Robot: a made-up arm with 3 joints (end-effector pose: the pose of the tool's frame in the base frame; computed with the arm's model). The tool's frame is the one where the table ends.
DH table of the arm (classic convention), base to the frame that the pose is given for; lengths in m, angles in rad. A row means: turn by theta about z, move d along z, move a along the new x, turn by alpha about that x. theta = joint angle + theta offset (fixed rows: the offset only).
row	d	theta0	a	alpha
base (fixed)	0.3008	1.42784	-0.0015	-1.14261
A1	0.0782	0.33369	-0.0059	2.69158
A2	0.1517	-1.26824	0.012	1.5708
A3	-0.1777	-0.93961	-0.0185	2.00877
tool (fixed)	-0.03	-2.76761	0	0
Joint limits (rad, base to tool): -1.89..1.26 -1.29..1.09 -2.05..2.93
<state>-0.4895 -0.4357 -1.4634</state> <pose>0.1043 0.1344 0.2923 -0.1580 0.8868 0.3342</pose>
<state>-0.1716 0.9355 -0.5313</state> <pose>0.1071 0.0993 0.4661 0.6180 -0.2323 0.2253</pose>
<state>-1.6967 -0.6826 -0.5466</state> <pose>0.1650 0.0139 0.3680 0.4315 0.0253 -0.3321</pose>
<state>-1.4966 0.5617 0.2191</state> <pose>0.0889 -0.1393 0.4462 1.0449 -0.7533 -1.1512</pose>
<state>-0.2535 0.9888 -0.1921</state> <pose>0.1137 0.0671 0.4823 0.6688 -0.4964 -0.0737</pose>
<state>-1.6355 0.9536 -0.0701</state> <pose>0.0424 -0.1969 0.4044 1.6569 -0.7852 -1.0584</pose>
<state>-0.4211 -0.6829 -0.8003</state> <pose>0.1189 0.1156 0.2473 -0.6678 0.3498 0.1882</pose>
